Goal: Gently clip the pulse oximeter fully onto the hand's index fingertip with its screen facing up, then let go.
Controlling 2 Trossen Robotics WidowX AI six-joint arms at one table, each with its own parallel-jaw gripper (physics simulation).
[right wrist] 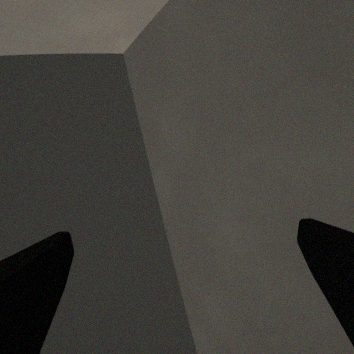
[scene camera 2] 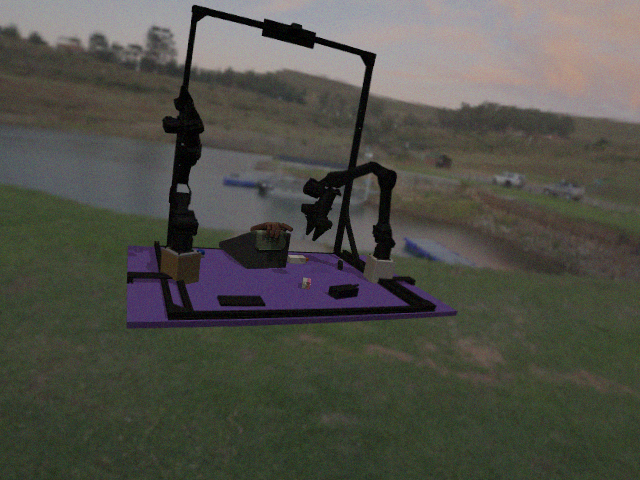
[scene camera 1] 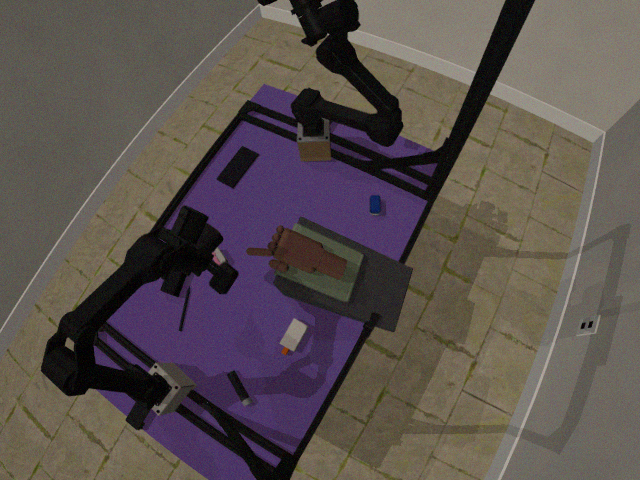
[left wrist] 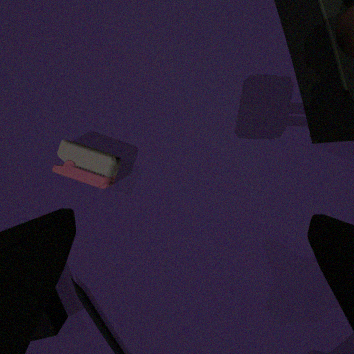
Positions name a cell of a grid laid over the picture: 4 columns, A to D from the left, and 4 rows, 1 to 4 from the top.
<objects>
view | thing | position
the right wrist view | my right gripper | C3
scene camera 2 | my left gripper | B2
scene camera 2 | my right gripper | B1
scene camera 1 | my left gripper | B3
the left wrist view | my left gripper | C3
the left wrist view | pulse oximeter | A2
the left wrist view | dark grey plate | D1
</objects>
